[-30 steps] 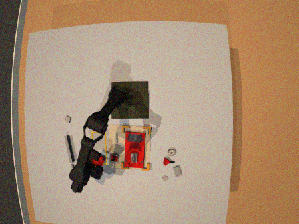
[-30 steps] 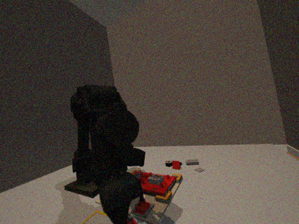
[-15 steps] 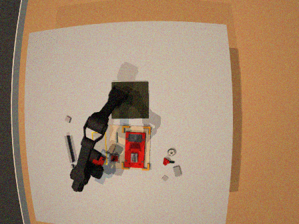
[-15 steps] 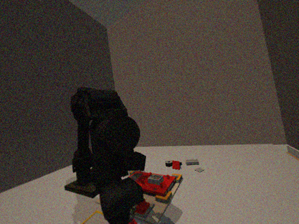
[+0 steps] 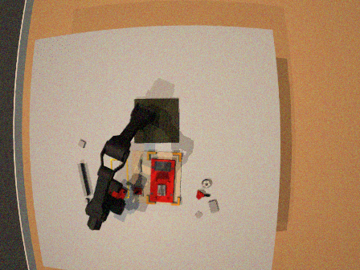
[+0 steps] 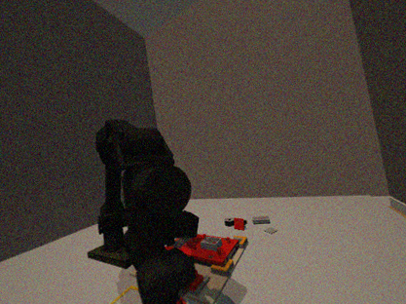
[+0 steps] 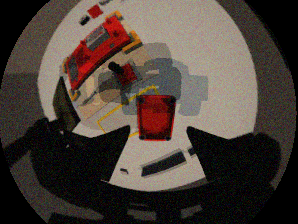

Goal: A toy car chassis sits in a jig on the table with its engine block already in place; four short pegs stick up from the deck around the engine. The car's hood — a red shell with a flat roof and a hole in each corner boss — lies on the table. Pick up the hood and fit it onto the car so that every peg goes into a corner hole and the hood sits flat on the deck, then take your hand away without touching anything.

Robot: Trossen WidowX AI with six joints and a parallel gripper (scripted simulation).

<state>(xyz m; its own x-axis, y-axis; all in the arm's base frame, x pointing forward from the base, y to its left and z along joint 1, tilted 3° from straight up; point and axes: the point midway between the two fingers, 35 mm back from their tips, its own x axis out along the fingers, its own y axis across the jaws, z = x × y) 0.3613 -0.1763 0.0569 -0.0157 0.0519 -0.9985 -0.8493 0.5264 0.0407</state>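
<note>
Right now the red hood is 50 mm below my gripper tip. Round my gripper tip: long grey bar 160 mm to the right, 70 mm behind, 40 mm below; grey engine block 230 mm to the left, 30 mm below, 10 mm behind.
</note>
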